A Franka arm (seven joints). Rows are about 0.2 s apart.
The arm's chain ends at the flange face. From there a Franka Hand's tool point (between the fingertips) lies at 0.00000 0.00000 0.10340 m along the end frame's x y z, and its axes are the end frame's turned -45 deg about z.
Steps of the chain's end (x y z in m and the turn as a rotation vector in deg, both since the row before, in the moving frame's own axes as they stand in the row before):
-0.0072, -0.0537, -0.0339, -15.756, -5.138, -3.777
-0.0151, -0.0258, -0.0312, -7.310, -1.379, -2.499
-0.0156, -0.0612, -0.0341, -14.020, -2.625, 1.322
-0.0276, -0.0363, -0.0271, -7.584, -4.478, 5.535
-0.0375, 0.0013, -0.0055, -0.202, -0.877, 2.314
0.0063, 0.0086, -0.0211, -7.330, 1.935, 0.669
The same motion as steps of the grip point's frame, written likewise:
0.0071, -0.0288, -0.0382, -7.508, -14.774, -3.777
-0.0033, -0.0211, -0.0321, -4.194, -6.144, -2.499
0.0111, -0.0402, -0.0373, -8.057, -11.770, 1.322
-0.0093, -0.0420, -0.0283, -2.196, -8.529, 5.535
-0.0288, -0.0265, -0.0055, 0.477, -0.763, 2.314
-0.0086, 0.0223, -0.0220, -6.551, -3.815, 0.669

